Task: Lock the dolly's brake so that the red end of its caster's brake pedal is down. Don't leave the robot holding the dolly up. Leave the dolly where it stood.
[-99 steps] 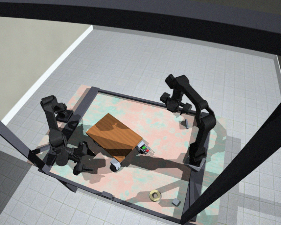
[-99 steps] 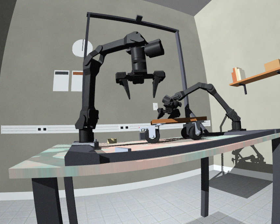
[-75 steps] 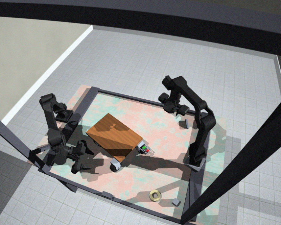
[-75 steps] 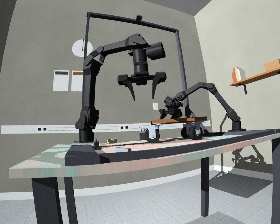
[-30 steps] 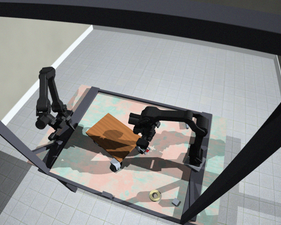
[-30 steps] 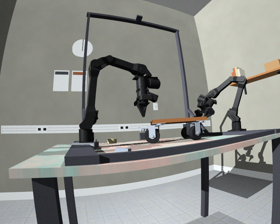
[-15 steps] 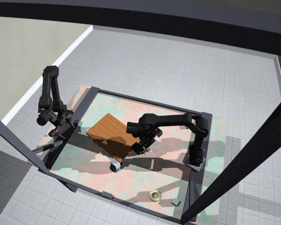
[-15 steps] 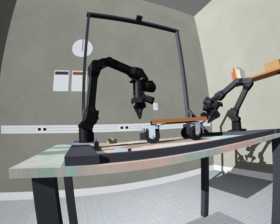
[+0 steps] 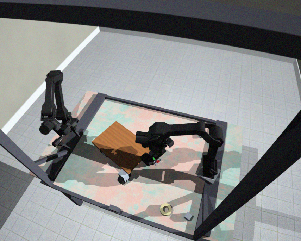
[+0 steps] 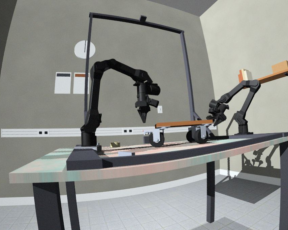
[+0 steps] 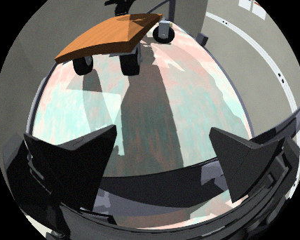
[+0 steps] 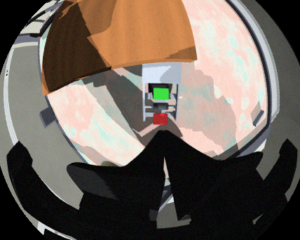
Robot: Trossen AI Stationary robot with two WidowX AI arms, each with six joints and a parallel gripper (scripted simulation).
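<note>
The brake pedal lies 80 mm below my right hand, 10 mm to the left of it and 10 mm ahead of it.
</note>
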